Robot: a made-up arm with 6 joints.
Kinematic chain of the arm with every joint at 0, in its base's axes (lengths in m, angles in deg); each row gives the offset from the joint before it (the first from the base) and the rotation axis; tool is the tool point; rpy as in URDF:
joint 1: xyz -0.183 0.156 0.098 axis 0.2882 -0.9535 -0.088
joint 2: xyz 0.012 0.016 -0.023 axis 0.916 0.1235 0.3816
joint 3: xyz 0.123 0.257 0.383 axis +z
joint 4: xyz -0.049 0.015 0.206 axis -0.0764 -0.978 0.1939
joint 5: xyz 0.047 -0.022 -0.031 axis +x
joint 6: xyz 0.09 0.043 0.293 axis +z
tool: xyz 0.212 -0.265 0.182 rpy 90 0 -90
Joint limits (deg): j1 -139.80..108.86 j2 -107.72..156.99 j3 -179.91..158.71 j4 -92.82..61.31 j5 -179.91..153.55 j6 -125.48..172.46
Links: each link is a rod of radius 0.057 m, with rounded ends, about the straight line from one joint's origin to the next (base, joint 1, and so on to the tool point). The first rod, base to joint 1, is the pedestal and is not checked.
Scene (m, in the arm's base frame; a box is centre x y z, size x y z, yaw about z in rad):
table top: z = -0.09
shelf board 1: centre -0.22 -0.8 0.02 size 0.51 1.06 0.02 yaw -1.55
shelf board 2: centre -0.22 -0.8 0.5 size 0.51 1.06 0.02 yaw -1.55
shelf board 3: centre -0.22 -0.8 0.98 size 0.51 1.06 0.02 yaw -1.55
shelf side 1: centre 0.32 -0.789 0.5 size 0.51 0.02 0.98 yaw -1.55
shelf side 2: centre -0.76 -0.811 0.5 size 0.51 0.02 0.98 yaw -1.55
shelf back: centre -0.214 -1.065 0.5 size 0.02 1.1 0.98 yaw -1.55
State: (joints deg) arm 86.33 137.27 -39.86 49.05 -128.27 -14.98
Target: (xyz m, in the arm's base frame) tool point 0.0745 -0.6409 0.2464
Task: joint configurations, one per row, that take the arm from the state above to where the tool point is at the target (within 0.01 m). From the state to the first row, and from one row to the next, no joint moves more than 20 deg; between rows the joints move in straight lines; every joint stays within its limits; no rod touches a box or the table.
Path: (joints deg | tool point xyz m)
1: 73.79 130.77 -36.43 47.50 -136.88 -33.40 | -0.3707 -0.5631 0.7357
2: 61.24 124.27 -33.00 45.96 -145.48 -51.81 | -0.3594 -0.4088 0.7331
3: 48.70 117.77 -29.57 44.41 -154.09 -70.23 | -0.3124 -0.2209 0.7134
4: 36.16 111.27 -26.14 42.87 -162.70 -88.65 | -0.2275 -0.0334 0.6443
5: 23.61 104.77 -22.71 41.32 -171.30 -107.06 | -0.1254 0.1128 0.5099
6: 11.07 98.27 -19.28 39.77 -179.91 -125.48 | -0.0346 0.1829 0.3231
7: 26.43 112.95 -13.94 36.79 -170.59 -112.17 | -0.1827 0.0542 0.4693
8: 41.80 127.63 -8.61 33.80 -161.26 -98.86 | -0.3126 -0.1825 0.4649
9: 57.16 142.31 -3.27 30.82 -151.94 -85.56 | -0.3078 -0.4302 0.3419
10: 72.53 156.99 2.07 27.83 -142.62 -72.25 | -0.1365 -0.6023 0.2335
11: 56.39 156.99 3.70 37.11 -136.28 -70.54 | -0.0309 -0.6272 0.2681
12: 40.25 156.99 5.34 46.40 -129.93 -68.84 | 0.0745 -0.6409 0.2464

